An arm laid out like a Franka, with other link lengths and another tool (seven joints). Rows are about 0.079 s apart.
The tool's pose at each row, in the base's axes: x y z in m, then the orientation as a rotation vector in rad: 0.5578 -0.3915 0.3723 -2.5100 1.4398 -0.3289; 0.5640 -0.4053 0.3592 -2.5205 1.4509 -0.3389; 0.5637 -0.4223 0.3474 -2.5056 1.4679 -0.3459; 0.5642 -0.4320 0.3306 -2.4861 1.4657 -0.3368; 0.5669 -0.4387 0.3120 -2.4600 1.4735 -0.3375; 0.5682 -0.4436 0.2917 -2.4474 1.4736 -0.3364; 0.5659 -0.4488 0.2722 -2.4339 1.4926 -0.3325; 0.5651 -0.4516 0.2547 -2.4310 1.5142 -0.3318; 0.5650 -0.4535 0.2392 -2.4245 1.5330 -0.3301; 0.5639 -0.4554 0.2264 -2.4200 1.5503 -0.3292; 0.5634 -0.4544 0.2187 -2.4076 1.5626 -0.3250; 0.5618 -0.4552 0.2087 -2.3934 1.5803 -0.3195; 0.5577 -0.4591 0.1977 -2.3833 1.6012 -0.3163; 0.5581 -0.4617 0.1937 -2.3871 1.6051 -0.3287; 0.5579 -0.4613 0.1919 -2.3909 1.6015 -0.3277
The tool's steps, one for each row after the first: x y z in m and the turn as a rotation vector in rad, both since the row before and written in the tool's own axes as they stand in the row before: 0.0140 0.0057 0.0131 -0.0108 0.0130 0.0005; 0.0135 0.0121 0.0100 0.0049 0.0049 0.0148; 0.0072 0.0093 0.0154 0.0135 -0.0127 0.0081; 0.0057 0.0068 0.0179 0.0161 -0.0054 0.0154; 0.0036 0.0079 0.0190 0.0091 -0.0047 0.0057; 0.0024 0.0109 0.0170 0.0000 -0.0004 0.0164; 0.0012 0.0079 0.0159 -0.0084 0.0059 0.0126; 0.0008 0.0061 0.0144 -0.0048 0.0032 0.0128; 0.0006 0.0059 0.0115 -0.0054 0.0039 0.0110; -0.0015 0.0025 0.0072 0.0018 -0.0024 0.0123; -0.0004 0.0050 0.0088 0.0000 -0.0019 0.0161; 0.0015 0.0086 0.0087 -0.0040 0.0022 0.0156; 0.0024 0.0019 0.0037 -0.0010 0.0104 -0.0010; -0.0005 0.0006 0.0017 -0.0012 -0.0006 -0.0035
